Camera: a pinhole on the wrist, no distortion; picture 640 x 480 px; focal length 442.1 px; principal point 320.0 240.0 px. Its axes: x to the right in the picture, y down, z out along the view. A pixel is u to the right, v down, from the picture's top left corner.
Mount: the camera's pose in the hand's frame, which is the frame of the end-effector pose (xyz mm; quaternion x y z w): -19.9 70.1 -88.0 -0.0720 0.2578 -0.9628 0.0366
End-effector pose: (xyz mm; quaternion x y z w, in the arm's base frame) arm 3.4 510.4 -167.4 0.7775 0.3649 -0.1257 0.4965
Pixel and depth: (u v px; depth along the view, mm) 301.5 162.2 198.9
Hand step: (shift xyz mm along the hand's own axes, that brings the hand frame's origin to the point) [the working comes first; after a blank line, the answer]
In the camera's frame: -8.3 -35.0 198.9

18.5 3.6 99.0
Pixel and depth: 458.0 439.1 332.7
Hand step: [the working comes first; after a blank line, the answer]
In the camera's frame: 103.9 149.8 332.7

-65.0 -234.0 134.3
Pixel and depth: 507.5 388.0 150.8
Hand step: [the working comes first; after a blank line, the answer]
In the camera's frame: 64.0 50.5 150.8

-57.6 -54.5 23.5
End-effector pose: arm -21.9 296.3 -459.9 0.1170 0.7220 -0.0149 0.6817
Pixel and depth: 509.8 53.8 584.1
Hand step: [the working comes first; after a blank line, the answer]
In the camera's frame: 250.8 -246.0 584.1

-183.6 -31.1 565.9
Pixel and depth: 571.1 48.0 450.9
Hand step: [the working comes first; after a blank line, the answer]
In the camera's frame: 256.1 -195.8 450.9

-208.2 -9.7 427.2
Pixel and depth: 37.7 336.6 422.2
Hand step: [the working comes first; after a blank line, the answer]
In the camera's frame: -269.6 92.3 422.2

315.8 -188.0 195.1
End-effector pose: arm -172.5 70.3 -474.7 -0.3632 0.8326 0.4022 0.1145
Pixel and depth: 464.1 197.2 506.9
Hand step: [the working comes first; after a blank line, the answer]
In the camera's frame: 165.2 -49.1 506.9

-104.8 -154.2 390.7
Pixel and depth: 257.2 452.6 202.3
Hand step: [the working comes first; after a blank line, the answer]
In the camera's frame: -28.7 97.3 202.3

43.6 -110.3 33.1
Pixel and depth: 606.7 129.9 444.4
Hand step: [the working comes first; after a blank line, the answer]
In the camera's frame: 288.2 -110.7 444.4

-238.0 -83.5 382.8
